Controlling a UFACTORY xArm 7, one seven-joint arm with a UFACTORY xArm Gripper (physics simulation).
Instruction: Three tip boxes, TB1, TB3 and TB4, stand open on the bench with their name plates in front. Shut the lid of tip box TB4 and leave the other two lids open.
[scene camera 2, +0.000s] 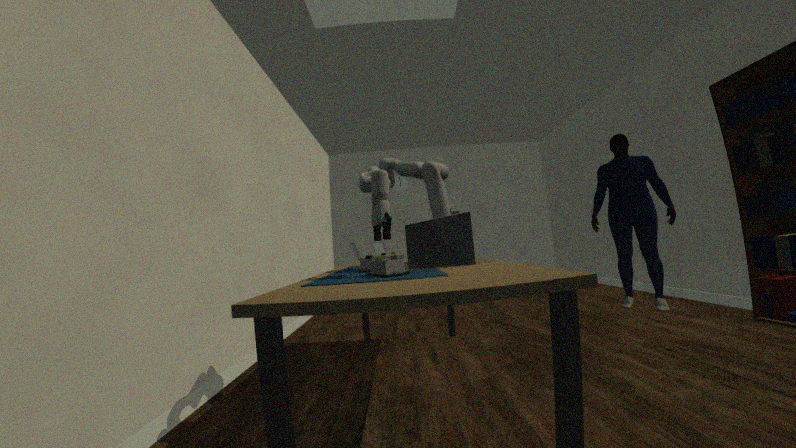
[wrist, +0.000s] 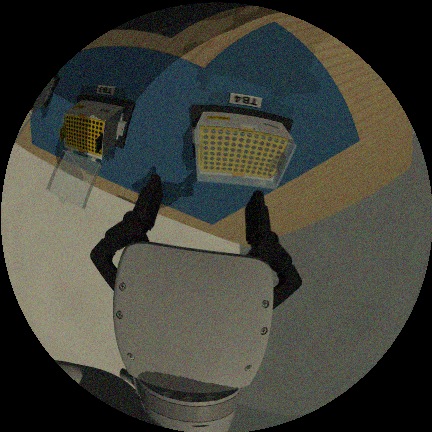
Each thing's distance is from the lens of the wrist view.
gripper (wrist: 205, 190): 0.14 m
clear lid (wrist: 242, 155): 0.19 m
